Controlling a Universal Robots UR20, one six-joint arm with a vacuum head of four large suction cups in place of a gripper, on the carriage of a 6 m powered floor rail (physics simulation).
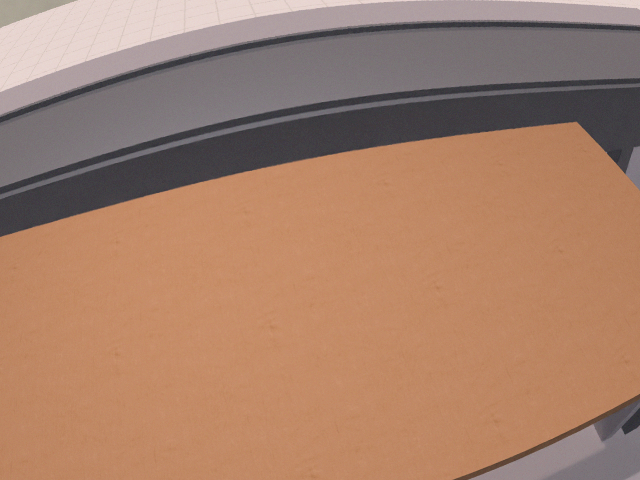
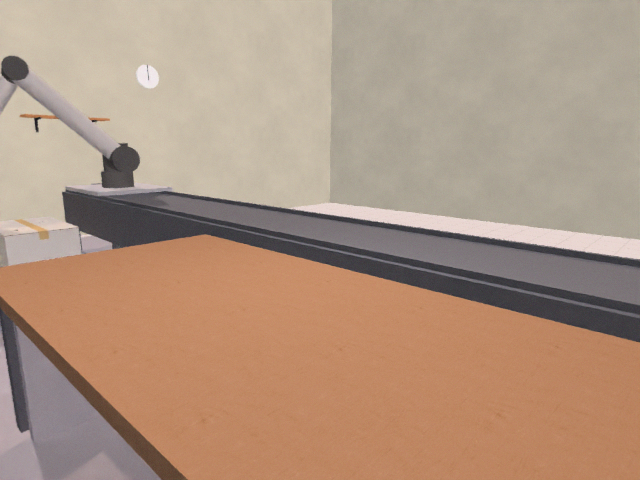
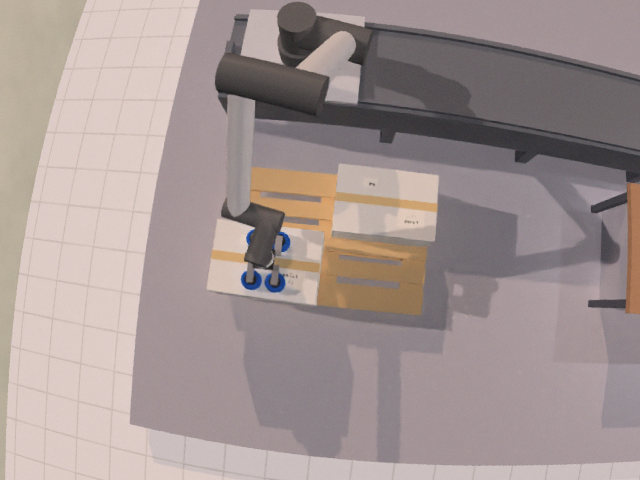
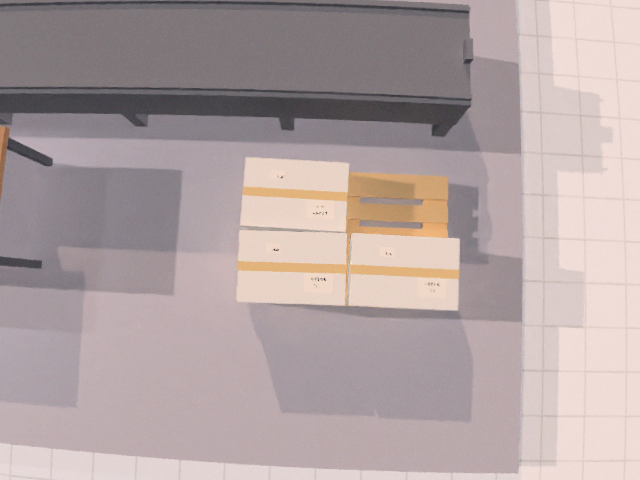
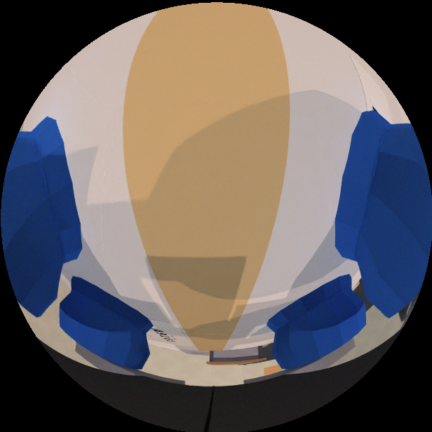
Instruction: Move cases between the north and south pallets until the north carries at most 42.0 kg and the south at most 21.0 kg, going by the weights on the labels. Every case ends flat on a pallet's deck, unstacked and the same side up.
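Pixels of known places: arm's base, origin of the base link: (image 2: 118,186) (image 3: 300,52).
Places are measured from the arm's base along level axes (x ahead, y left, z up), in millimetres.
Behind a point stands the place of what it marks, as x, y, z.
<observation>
My suction head (image 3: 265,260) @(1201, -35, -65) (image 5: 212,270) has its four blue cups on the top of a white, tan-taped case (image 3: 305,248) @(1113, 158, -48) (image 5: 310,150), which it holds flat over the lower left of the north pallet (image 3: 372,297) @(1321, 562, -427). I cannot tell whether the case touches the deck. A second white case (image 3: 385,217) @(886, 564, -155) lies flat at that pallet's upper right, apart from the held one. On the south pallet (image 4: 434,188) @(678, 6345, -427) lie three flat cases: upper left (image 4: 294,206) @(869, 5525, -174), lower left (image 4: 289,289) @(1316, 5523, -135) and lower right (image 4: 403,294) @(1317, 6119, -127). The weights on the labels are too small to read.
The dark floor rail (image 1: 310,77) (image 2: 413,242) (image 3: 491,77) (image 4: 232,51) runs behind both pallets, with the arm's carriage (image 2: 149,189) @(-102, 347, -6) (image 3: 345,87) @(208, 276, 0) at its north end. A wooden table (image 1: 310,310) @(913, 3006, -40) (image 2: 310,335) @(926, 3148, -40) (image 3: 633,248) @(910, 2115, -40) stands between the pallets. South deck slats are bare at upper right.
</observation>
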